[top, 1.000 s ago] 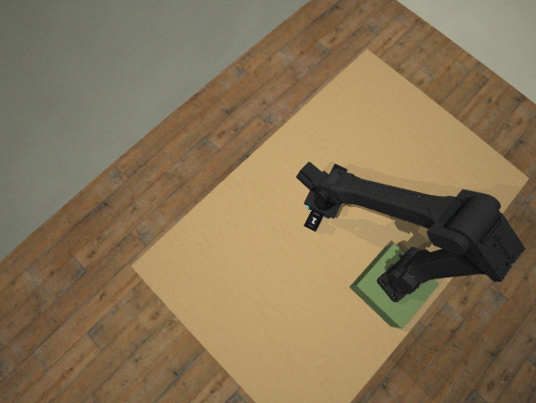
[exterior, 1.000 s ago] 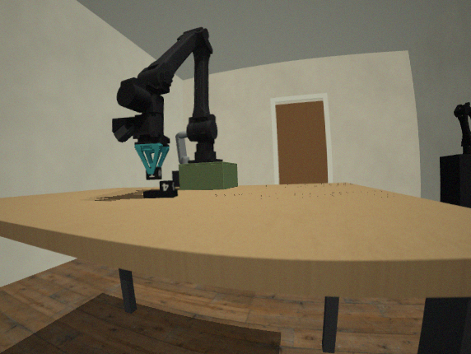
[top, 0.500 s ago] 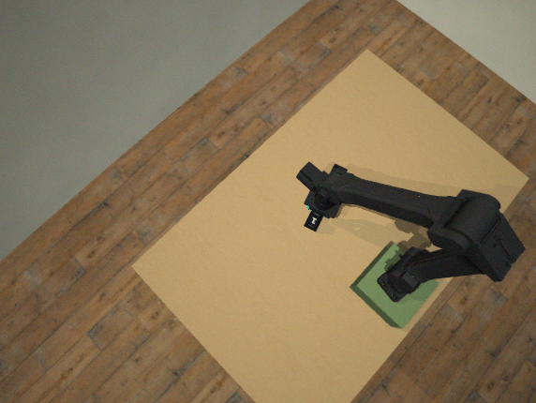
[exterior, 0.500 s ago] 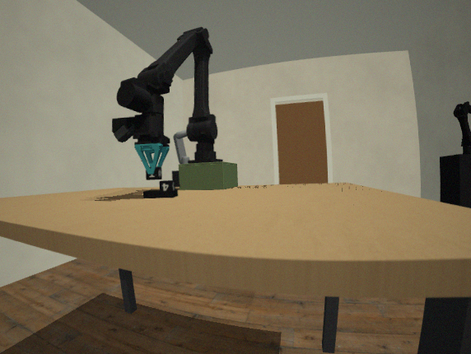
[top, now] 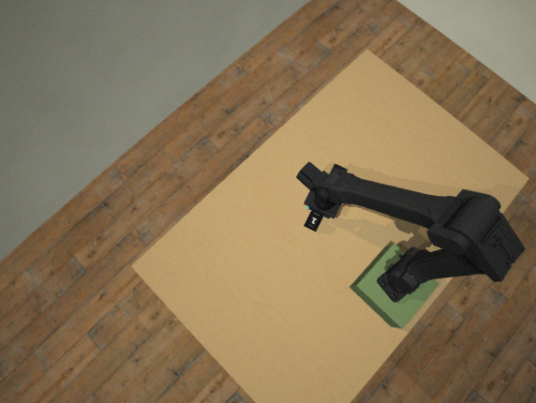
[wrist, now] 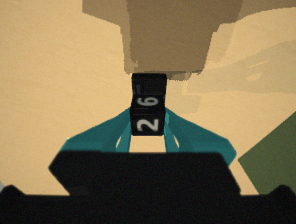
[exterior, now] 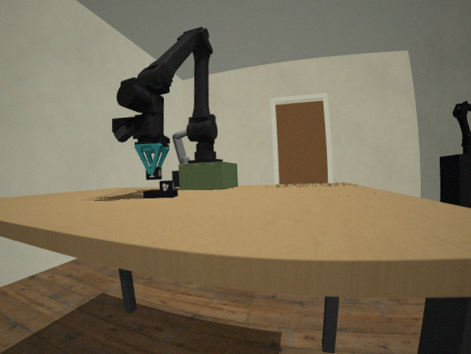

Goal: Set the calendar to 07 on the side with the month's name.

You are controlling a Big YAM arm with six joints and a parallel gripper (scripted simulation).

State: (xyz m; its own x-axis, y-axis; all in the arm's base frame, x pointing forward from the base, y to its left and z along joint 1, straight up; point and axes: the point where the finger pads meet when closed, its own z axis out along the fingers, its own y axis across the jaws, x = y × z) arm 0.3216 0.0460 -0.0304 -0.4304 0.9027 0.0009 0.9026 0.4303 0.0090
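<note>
My hand is 10 mm above the digit cube. The rest, counted from my hand: black calendar tray 60 mm below, 10 mm to the left, 10 mm behind.
</note>
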